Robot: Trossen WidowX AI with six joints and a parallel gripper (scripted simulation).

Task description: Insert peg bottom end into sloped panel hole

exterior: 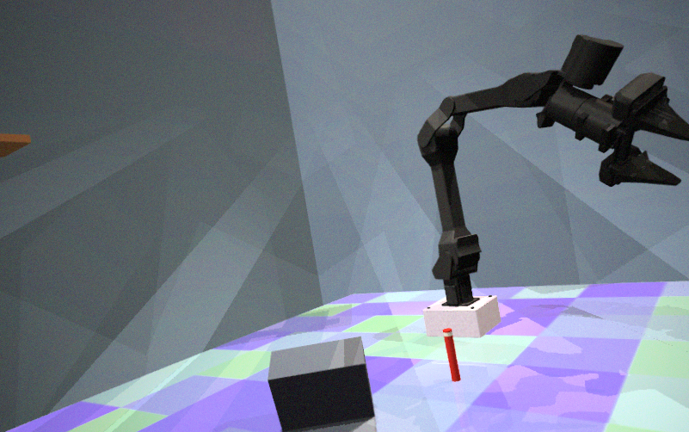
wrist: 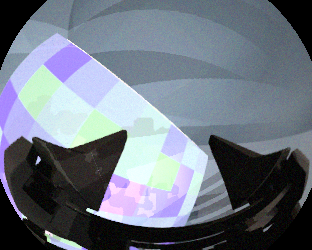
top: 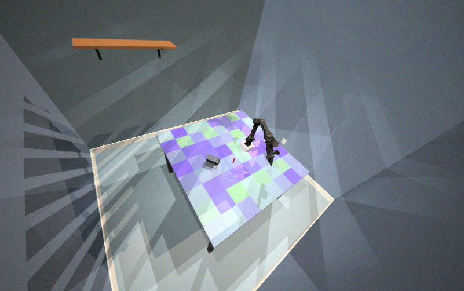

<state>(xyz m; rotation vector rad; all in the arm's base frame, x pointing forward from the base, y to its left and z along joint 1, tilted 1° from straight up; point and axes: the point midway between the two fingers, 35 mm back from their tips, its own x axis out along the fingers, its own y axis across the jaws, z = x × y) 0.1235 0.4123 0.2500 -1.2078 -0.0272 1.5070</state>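
Right now my gripper tip is 320 mm to the left of the red peg, 220 mm above it and 150 mm short of it. Round my gripper tip: grey sloped panel 420 mm to the right, 350 mm ahead, 230 mm below.
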